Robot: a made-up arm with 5 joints. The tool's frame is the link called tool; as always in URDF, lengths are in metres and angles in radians. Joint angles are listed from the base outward. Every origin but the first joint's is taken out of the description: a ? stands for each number. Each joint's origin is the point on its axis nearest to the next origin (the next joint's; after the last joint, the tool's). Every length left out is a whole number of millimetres.
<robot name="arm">
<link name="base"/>
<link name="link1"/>
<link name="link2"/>
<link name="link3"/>
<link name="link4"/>
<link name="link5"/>
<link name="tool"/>
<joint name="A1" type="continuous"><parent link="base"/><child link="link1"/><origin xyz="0.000 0.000 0.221"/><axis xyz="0 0 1"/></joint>
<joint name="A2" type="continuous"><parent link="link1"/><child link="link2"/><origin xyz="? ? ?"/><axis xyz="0 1 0"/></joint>
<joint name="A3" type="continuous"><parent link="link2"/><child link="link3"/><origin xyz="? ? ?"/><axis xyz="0 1 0"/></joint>
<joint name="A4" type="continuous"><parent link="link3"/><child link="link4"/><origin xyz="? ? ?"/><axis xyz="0 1 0"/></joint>
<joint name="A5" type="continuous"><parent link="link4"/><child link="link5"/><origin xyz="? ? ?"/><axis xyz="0 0 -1"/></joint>
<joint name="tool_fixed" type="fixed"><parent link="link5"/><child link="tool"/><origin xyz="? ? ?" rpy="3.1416 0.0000 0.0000"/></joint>
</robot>
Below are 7 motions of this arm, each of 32 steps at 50 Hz.
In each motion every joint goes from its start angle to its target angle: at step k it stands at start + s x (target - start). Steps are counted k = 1, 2, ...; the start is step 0. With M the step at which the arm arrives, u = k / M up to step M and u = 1 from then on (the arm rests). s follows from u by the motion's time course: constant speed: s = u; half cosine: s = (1 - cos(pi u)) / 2; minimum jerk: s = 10 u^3 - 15 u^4 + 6 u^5.
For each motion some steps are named. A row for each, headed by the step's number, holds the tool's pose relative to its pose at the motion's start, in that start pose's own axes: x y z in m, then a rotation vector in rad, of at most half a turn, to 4 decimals.
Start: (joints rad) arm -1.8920 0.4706 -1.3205 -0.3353 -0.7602
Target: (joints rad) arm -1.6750 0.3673 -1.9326 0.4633 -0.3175
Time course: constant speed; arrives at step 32
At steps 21, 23, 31, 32:
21: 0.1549 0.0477 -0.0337 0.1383 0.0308 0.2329
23: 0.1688 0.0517 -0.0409 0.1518 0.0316 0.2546
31: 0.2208 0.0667 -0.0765 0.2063 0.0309 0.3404
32: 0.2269 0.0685 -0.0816 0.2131 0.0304 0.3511

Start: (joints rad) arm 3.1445 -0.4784 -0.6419 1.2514 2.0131
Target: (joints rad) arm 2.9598 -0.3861 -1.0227 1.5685 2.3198
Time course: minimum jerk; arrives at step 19
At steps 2, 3, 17, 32:
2: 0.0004 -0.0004 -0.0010 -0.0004 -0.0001 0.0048
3: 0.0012 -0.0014 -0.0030 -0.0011 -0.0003 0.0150
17: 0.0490 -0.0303 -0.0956 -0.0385 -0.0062 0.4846
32: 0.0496 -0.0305 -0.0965 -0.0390 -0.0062 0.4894

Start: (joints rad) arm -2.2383 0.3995 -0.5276 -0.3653 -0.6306
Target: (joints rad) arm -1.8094 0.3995 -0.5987 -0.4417 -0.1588
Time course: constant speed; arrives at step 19
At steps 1, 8, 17, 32:
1: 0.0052 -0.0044 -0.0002 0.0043 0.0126 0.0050
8: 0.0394 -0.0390 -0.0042 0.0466 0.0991 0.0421
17: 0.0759 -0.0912 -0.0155 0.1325 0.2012 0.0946
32: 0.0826 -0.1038 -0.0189 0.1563 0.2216 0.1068

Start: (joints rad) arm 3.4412 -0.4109 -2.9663 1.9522 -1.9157
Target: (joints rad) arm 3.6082 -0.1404 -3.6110 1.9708 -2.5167
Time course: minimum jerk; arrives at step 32
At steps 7, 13, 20, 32:
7: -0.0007 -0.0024 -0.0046 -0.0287 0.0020 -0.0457
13: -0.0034 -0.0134 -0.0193 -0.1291 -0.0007 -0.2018
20: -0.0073 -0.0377 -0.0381 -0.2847 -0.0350 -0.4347
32: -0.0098 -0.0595 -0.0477 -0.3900 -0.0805 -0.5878

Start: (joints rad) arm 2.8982 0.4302 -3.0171 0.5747 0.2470
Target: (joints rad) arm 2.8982 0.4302 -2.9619 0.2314 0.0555
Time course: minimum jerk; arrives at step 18
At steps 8, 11, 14, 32:
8: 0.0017 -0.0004 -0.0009 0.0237 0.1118 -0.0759
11: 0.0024 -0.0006 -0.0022 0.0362 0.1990 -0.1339
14: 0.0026 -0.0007 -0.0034 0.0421 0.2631 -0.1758
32: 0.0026 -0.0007 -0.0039 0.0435 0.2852 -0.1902

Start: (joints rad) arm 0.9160 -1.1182 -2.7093 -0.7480 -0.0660
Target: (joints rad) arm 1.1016 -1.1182 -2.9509 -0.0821 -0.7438
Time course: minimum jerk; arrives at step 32
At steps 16, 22, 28, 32:
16: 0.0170 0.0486 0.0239 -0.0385 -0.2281 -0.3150
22: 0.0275 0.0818 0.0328 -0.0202 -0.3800 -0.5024
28: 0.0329 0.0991 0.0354 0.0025 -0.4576 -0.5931
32: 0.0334 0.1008 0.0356 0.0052 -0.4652 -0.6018

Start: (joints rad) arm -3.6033 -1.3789 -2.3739 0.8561 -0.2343
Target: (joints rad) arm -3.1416 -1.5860 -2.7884 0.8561 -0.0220
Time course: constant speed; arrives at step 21
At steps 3, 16, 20, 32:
3: 0.0093 0.0351 -0.0358 -0.0065 0.0895 0.0950
16: -0.0178 0.1973 -0.1972 -0.0692 0.4663 0.5138
20: -0.0481 0.2439 -0.2465 -0.1009 0.5795 0.6419
32: -0.0571 0.2549 -0.2587 -0.1098 0.6076 0.6736

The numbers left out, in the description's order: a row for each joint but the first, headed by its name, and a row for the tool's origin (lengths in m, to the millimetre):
A2: 0.000 0.000 0.000
A3: 0.038 0.000 0.202
A4: 0.070 0.000 -0.311
A5: 0.048 0.000 -0.061
tool: 0.000 0.000 0.000

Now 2 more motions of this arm.
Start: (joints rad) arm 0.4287 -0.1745 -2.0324 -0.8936 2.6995
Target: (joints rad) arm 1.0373 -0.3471 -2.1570 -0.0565 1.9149
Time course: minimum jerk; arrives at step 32
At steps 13, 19, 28, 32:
13: -0.0374 0.0133 0.0249 -0.1171 0.1345 -0.0585
19: -0.0755 0.0149 0.0450 -0.2990 0.2121 -0.1202
28: -0.1061 0.0062 0.0579 -0.4966 0.2109 -0.1756
32: -0.1075 0.0056 0.0584 -0.5072 0.2088 -0.1784

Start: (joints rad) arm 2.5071 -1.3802 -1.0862 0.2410 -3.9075
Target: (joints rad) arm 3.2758 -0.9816 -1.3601 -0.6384 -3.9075
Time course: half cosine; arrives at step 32
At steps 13, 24, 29, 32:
13: -0.0050 -0.0152 0.0179 0.0455 -0.3255 0.1941
24: -0.0072 -0.0200 0.0399 0.1610 -0.7062 0.5529
29: -0.0077 -0.0178 0.0443 0.1989 -0.7836 0.6567
32: -0.0078 -0.0173 0.0450 0.2058 -0.7961 0.6750

